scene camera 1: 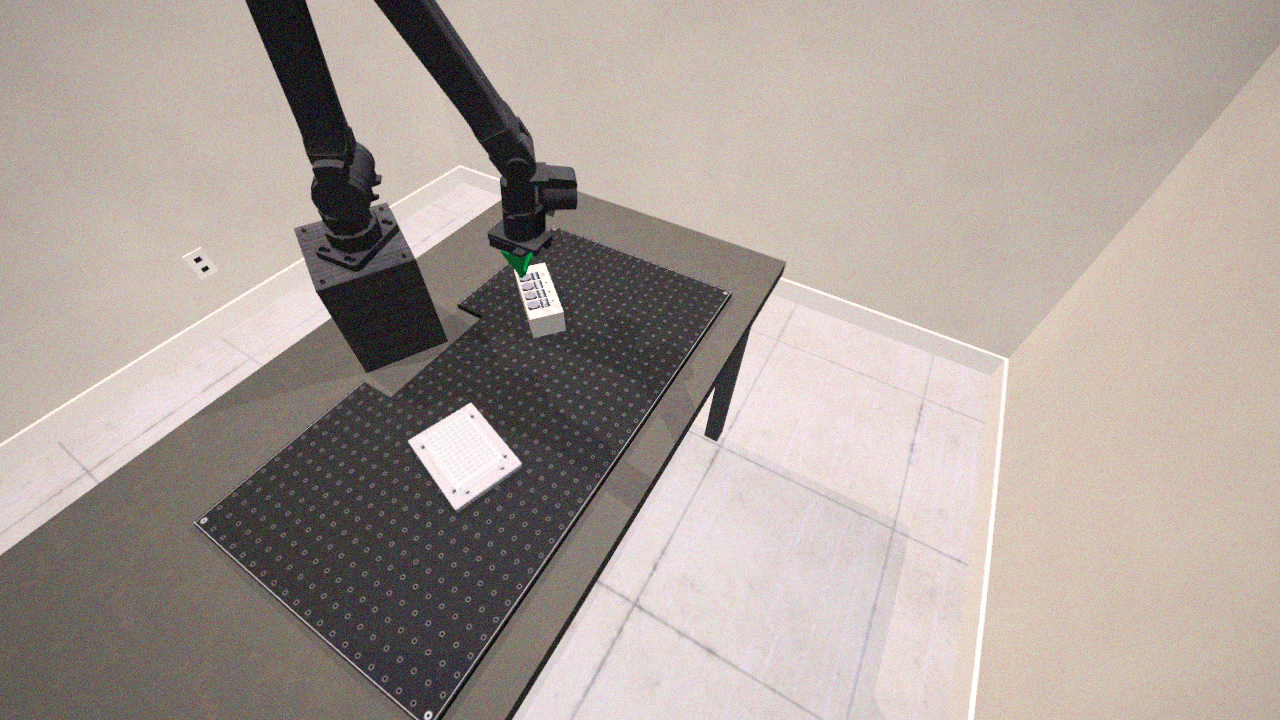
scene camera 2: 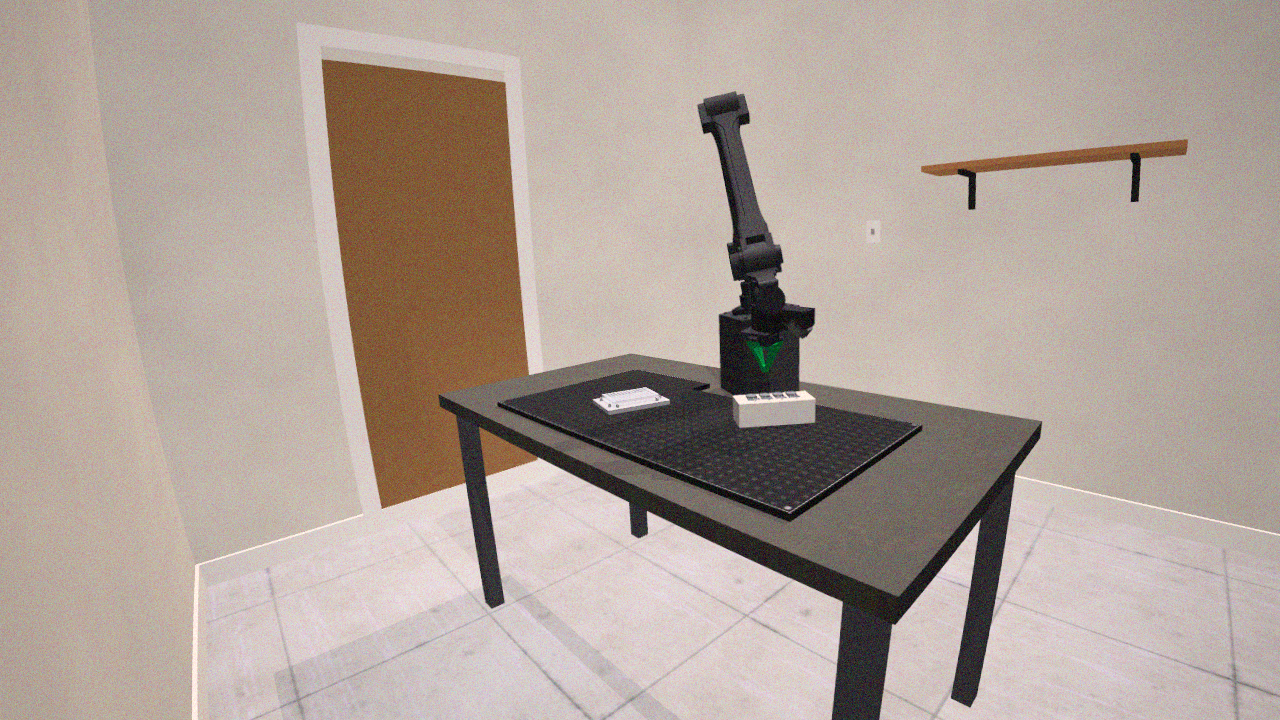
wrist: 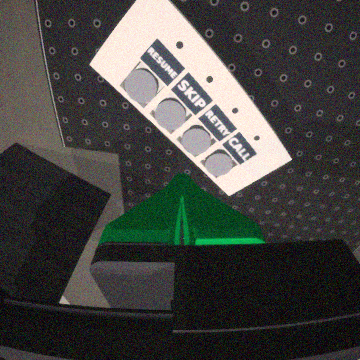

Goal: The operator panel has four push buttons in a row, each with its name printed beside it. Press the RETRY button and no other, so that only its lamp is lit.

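Frame: origin at the arm's base, x ahead, y left, z up, level; millimetres.
Where they show: gripper, fingertip midpoint: [scene camera 1: 522, 276] [scene camera 2: 764, 372] [wrist: 181, 181]; arm's base, origin of the base link: [scene camera 1: 359, 242].
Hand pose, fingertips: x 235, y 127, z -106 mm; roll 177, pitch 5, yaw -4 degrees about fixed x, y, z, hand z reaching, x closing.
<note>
Each offset is from my fingertips to the top centre of the thing. Level surfaces: height alone.
The white operator panel {dx +12, dy +26, dz -49 mm} [scene camera 1: 548, 322] [scene camera 2: 775, 411] [wrist: 122, 47] stands on the black perforated mat. In the wrist view its round grey buttons run in a row: RESUME {dx -31, dy +49, dz -49 mm} [wrist: 140, 86], SKIP {dx -12, dy +26, dz -49 mm} [wrist: 171, 115], RETRY {dx +8, dy +3, dz -49 mm} [wrist: 196, 139] and CALL {dx +27, dy -21, dz -49 mm} [wrist: 218, 162], each beside its dark name label. Small dark lamps, such as the one by RETRY {dx +38, dy +27, dz -51 mm} [wrist: 235, 110], line the far side; none looks lit. My gripper [scene camera 1: 523, 273] [scene camera 2: 765, 369] [wrist: 181, 181] is shut and empty, its green fingertips pointing down. In the wrist view the tips show below the button row, off the panel's edge, nearest CALL and RETRY. They appear above the panel's height.
A white square plate {dx +57, dy -343, dz -78 mm} [scene camera 1: 465, 456] [scene camera 2: 631, 400] lies on the black mat {dz -104 mm} [scene camera 1: 358, 537] [scene camera 2: 787, 483], well apart from the panel. The arm's dark base block [scene camera 1: 380, 304] stands on the table {dz -117 mm} [scene camera 1: 116, 537] [scene camera 2: 966, 447] beside the mat. A shelf [scene camera 2: 1056, 159] is on the wall.
</note>
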